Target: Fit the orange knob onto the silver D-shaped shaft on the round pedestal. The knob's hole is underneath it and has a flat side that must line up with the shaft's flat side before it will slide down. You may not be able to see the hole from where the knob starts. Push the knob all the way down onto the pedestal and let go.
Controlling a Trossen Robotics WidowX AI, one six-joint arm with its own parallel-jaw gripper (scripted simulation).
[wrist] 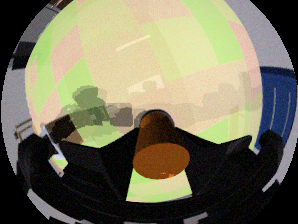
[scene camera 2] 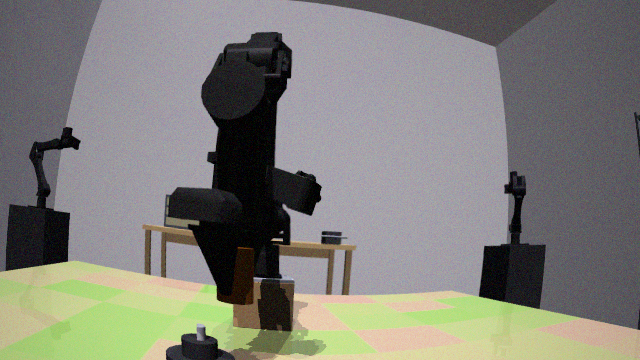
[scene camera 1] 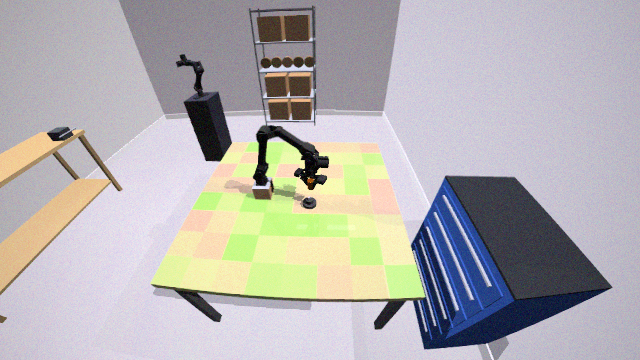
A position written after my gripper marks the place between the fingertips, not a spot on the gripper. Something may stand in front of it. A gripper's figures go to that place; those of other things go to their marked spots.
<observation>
My gripper point(wrist: 156, 130) is 0.10 m from the lens. An orange knob point(wrist: 160, 154): 0.06 m from the lens.
</observation>
